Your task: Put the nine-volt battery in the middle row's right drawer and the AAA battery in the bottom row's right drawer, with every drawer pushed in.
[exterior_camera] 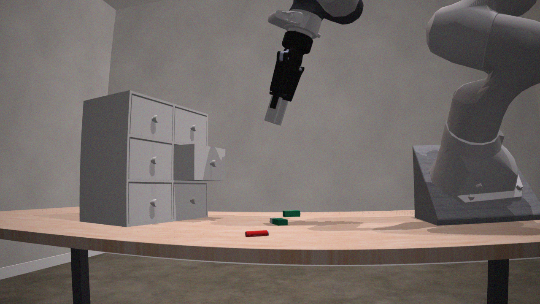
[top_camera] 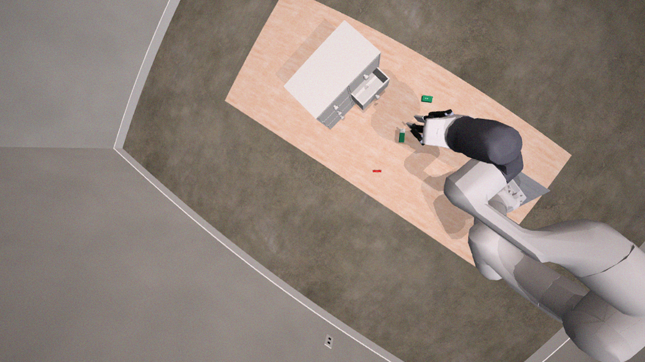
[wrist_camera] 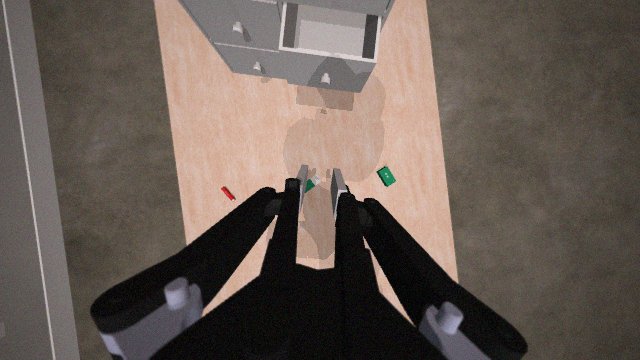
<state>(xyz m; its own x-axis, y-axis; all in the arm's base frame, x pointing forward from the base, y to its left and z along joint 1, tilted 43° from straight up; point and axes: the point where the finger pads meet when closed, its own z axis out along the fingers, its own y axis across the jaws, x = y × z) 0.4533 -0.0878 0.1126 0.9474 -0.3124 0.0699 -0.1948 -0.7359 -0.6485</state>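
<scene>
My gripper is now 10 mm past the green nine-volt battery, 190 mm to the left of it and 270 mm above it. Round my hand: red AAA battery (10 mm behind, 230 mm to the left, 270 mm below).
</scene>
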